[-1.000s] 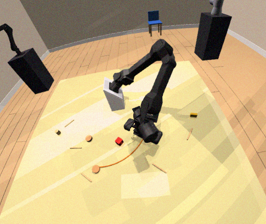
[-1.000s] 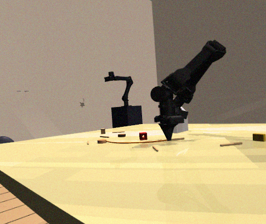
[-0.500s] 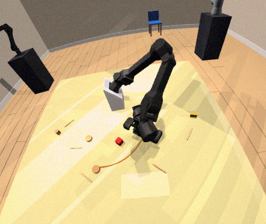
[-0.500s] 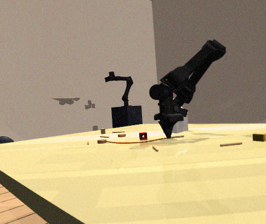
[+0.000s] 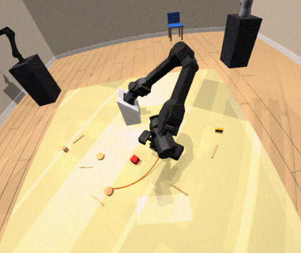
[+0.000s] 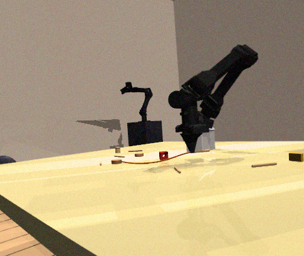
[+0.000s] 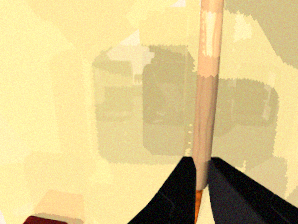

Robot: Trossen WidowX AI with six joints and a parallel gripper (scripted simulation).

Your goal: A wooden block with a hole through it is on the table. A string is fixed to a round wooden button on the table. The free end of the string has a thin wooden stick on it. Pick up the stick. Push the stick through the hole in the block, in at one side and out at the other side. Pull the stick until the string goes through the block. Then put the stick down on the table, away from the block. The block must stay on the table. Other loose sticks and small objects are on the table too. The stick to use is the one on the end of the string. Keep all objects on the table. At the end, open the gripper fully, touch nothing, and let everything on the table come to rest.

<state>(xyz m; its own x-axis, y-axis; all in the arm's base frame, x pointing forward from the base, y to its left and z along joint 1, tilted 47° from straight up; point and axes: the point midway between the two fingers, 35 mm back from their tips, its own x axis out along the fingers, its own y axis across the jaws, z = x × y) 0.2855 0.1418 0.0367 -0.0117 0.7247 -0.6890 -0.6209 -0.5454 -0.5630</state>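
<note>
Right now my gripper tip is 13 cm to the left of the red block and 1 cm above it. Also, from my gripper tip: thin wooden stick (1 cm behind, 1 cm to the left); yellow block (8 cm behind, 31 cm to the left, 2 cm below); round wooden button (14 cm ahead, 26 cm to the right, 2 cm below).
</note>
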